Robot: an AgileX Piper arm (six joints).
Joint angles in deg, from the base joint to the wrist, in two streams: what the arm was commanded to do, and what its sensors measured. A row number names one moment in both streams.
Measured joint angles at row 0:
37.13, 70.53, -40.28, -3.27, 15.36, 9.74
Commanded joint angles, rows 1 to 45:
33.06, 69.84, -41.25, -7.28, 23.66, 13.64
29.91, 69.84, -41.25, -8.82, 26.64, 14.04
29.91, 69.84, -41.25, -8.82, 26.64, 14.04
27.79, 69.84, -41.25, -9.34, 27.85, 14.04
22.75, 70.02, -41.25, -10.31, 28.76, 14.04
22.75, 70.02, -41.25, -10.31, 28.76, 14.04
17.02, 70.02, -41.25, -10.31, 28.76, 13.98
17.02, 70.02, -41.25, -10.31, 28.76, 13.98
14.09, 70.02, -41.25, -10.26, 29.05, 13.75
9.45, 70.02, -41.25, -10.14, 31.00, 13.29
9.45, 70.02, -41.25, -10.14, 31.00, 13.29
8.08, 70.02, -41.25, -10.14, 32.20, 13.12
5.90, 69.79, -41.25, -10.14, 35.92, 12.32
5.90, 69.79, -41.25, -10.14, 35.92, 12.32
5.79, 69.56, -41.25, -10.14, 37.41, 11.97
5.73, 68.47, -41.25, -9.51, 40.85, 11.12
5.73, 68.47, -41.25, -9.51, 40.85, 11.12
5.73, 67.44, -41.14, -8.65, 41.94, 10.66
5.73, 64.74, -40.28, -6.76, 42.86, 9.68
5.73, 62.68, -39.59, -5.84, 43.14, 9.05
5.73, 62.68, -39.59, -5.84, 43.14, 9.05
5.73, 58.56, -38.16, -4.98, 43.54, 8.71
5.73, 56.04, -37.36, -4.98, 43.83, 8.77
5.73, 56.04, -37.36, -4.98, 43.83, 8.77
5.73, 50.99, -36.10, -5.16, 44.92, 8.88
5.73, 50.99, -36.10, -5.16, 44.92, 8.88
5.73, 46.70, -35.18, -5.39, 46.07, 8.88
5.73, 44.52, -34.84, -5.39, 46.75, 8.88
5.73, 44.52, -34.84, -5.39, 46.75, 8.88
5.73, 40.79, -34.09, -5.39, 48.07, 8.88
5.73, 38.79, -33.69, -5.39, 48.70, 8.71
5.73, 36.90, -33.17, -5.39, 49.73, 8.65
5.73, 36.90, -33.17, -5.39, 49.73, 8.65
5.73, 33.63, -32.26, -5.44, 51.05, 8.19
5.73, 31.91, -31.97, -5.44, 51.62, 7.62
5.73, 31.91, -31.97, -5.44, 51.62, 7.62
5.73, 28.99, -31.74, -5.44, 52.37, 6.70
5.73, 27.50, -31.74, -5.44, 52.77, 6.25
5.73, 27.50, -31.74, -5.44, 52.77, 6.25
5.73, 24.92, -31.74, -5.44, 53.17, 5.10
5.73, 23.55, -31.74, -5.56, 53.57, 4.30
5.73, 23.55, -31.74, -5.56, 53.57, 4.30
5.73, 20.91, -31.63, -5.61, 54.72, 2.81
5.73, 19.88, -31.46, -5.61, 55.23, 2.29
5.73, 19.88, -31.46, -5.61, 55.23, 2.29
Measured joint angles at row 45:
6.19, 22.75, -31.86, -5.16, 53.69, 4.93
